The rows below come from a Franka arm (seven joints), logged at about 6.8 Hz.
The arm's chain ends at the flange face. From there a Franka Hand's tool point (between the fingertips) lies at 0.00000 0.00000 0.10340 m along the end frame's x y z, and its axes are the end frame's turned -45 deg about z.
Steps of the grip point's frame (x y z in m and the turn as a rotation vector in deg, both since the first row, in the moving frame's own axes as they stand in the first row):
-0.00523, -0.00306, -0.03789, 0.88, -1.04, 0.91
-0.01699, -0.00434, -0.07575, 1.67, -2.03, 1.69
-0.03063, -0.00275, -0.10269, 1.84, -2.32, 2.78
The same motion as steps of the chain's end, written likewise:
-0.00341, 0.00135, -0.03786, -0.11, -1.36, 0.91
-0.01036, 0.00856, -0.07564, -0.25, -2.62, 1.69
-0.01828, 0.01923, -0.10255, -0.34, -2.94, 2.78

